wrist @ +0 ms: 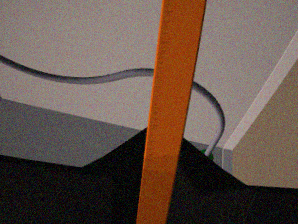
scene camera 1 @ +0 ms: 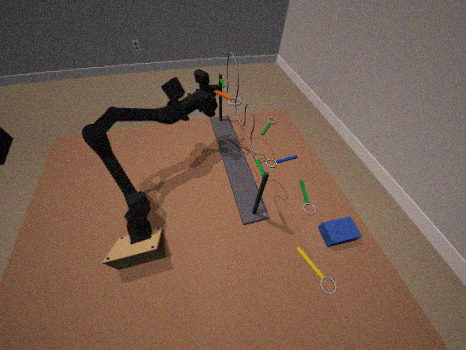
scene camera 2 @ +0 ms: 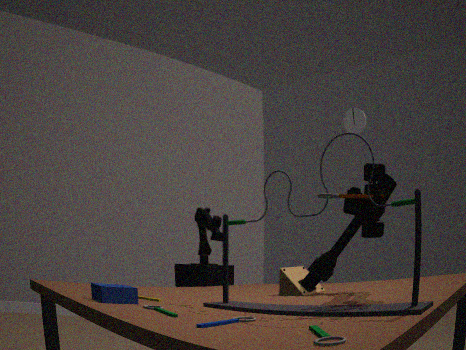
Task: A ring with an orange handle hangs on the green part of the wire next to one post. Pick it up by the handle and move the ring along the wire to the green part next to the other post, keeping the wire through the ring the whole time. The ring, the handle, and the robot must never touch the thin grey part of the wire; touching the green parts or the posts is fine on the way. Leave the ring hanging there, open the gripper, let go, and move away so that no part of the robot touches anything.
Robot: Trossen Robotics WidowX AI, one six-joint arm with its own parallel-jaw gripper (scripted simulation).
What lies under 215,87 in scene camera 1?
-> My gripper.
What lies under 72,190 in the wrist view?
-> My gripper.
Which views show my gripper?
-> The wrist view, scene camera 1 and scene camera 2: all of them.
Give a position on a blue block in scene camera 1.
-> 342,230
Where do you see a blue block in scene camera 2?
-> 104,293
